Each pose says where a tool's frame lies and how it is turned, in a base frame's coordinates. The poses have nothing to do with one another.
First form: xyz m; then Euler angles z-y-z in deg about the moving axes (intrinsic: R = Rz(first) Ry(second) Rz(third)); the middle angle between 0 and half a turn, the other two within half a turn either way.
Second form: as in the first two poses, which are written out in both.
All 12 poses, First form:
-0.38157 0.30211 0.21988 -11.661 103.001 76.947
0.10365 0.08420 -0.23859 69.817 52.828 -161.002
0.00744 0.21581 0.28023 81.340 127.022 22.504
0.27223 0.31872 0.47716 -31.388 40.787 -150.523
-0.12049 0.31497 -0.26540 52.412 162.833 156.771
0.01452 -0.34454 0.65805 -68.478 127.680 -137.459
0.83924 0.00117 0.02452 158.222 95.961 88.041
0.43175 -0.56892 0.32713 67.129 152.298 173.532
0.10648 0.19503 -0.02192 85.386 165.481 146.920
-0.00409 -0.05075 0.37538 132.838 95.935 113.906
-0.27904 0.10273 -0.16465 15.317 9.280 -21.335
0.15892 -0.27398 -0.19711 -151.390 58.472 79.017
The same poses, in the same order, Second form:
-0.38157 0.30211 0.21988 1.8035 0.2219 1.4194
0.10365 0.08420 -0.23859 -0.4055 -0.8533 -1.4051
0.00744 0.21581 0.28023 2.6719 0.8295 -2.3246
0.27223 0.31872 0.47716 -0.4015 -0.6049 -3.0481
-0.12049 0.31497 -0.26540 3.0203 -0.2747 1.3370
0.01452 -0.34454 0.65805 -2.4225 -0.6226 -2.1783
0.83924 0.00117 0.02452 1.6749 0.0340 -1.9473
0.43175 -0.56892 0.32713 3.0825 -0.4802 1.2990
0.10648 0.19503 -0.02192 3.0012 -0.2116 2.0826
-0.00409 -0.05075 0.37538 1.6840 -0.4149 -2.4397
-0.27904 0.10273 -0.16465 -0.0594 0.1508 -0.1095
0.15892 -0.27398 -0.19711 1.0123 0.1631 -1.1726

